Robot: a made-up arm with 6 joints. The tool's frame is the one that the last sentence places.
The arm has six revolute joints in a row. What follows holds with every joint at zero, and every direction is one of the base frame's. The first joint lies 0.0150 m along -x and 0.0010 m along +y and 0.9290 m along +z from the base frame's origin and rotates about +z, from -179.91 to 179.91 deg. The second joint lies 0.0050 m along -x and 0.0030 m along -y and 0.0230 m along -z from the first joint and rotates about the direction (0, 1, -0.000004), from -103.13 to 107.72 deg. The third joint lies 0.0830 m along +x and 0.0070 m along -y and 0.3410 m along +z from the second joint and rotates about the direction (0, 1, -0.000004), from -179.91 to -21.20 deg. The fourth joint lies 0.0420 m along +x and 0.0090 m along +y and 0.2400 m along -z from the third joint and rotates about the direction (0, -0.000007, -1), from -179.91 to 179.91 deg. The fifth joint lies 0.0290 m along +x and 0.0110 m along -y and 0.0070 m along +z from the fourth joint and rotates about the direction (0, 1, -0.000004), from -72.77 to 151.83 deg. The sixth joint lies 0.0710 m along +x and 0.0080 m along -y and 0.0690 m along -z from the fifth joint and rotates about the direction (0, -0.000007, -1), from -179.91 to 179.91 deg. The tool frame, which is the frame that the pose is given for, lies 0.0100 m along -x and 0.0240 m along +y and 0.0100 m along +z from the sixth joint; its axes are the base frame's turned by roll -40.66, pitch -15.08 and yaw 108.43 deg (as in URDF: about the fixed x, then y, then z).
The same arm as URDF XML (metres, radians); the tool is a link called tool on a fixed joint. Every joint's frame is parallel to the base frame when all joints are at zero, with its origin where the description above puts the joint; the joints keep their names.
<robot name="arm">
  <joint name="tool_joint" type="fixed">
    <parent link="link6"/>
    <child link="tool"/>
    <origin xyz="-0.0100 0.0240 0.0100" rpy="-0.7097 -0.2632 1.8925"/>
  </joint>
  <joint name="joint 6" type="revolute">
    <parent link="link5"/>
    <child link="link6"/>
    <origin xyz="0.0710 -0.0080 -0.0690" rpy="0.0000 0.0000 0.0000"/>
    <axis xyz="0 0 -1"/>
    <limit lower="-3.1400" upper="3.1400"/>
  </joint>
  <joint name="joint 5" type="revolute">
    <parent link="link4"/>
    <child link="link5"/>
    <origin xyz="0.0290 -0.0110 0.0070" rpy="0.0000 0.0000 0.0000"/>
    <axis xyz="0 1 0"/>
    <limit lower="-1.2701" upper="2.6499"/>
  </joint>
  <joint name="joint 4" type="revolute">
    <parent link="link3"/>
    <child link="link4"/>
    <origin xyz="0.0420 0.0090 -0.2400" rpy="0.0000 0.0000 0.0000"/>
    <axis xyz="0 0 -1"/>
    <limit lower="-3.1400" upper="3.1400"/>
  </joint>
  <joint name="joint 3" type="revolute">
    <parent link="link2"/>
    <child link="link3"/>
    <origin xyz="0.0830 -0.0070 0.3410" rpy="0.0000 0.0000 0.0000"/>
    <axis xyz="0 1 0"/>
    <limit lower="-3.1400" upper="-0.3700"/>
  </joint>
  <joint name="joint 2" type="revolute">
    <parent link="link1"/>
    <child link="link2"/>
    <origin xyz="-0.0050 -0.0030 -0.0230" rpy="0.0000 0.0000 0.0000"/>
    <axis xyz="0 1 0"/>
    <limit lower="-1.8000" upper="1.8801"/>
  </joint>
  <joint name="joint 1" type="revolute">
    <parent link="base"/>
    <child link="link1"/>
    <origin xyz="-0.0150 0.0010 0.9290" rpy="0.0000 0.0000 0.0000"/>
    <axis xyz="0 0 1"/>
    <limit lower="-3.1400" upper="3.1400"/>
  </joint>
  <link name="base"/>
  <link name="link1"/>
  <link name="link2"/>
  <link name="link3"/>
  <link name="link4"/>
  <link name="link5"/>
  <link name="link6"/>
  <link name="tool"/>
</robot>

